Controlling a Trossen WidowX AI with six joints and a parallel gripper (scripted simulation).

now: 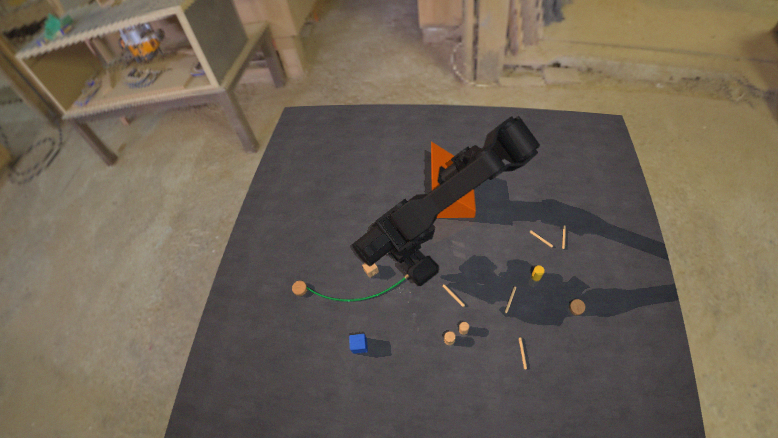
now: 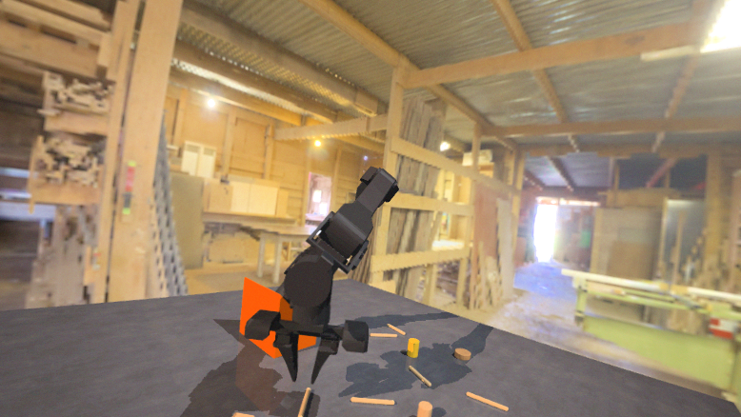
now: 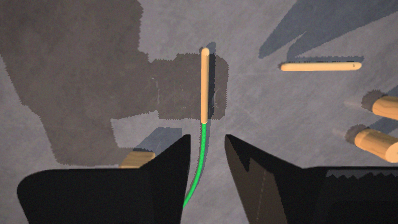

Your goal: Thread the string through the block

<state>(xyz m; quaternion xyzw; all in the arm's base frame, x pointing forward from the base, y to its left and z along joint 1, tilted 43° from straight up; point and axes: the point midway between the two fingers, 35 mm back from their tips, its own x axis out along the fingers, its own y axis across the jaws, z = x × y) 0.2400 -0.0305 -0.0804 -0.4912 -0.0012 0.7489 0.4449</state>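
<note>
The thin wooden stick is 10 mm behind my gripper tip, 10 mm to the left of it and 60 mm below it. Also, from my gripper tip: blue cube: 200 mm ahead, 80 mm to the right, 40 mm below; then wooden block: 100 mm to the right, 50 mm below; then round wooden button: 80 mm ahead, 280 mm to the right, 50 mm below.
</note>
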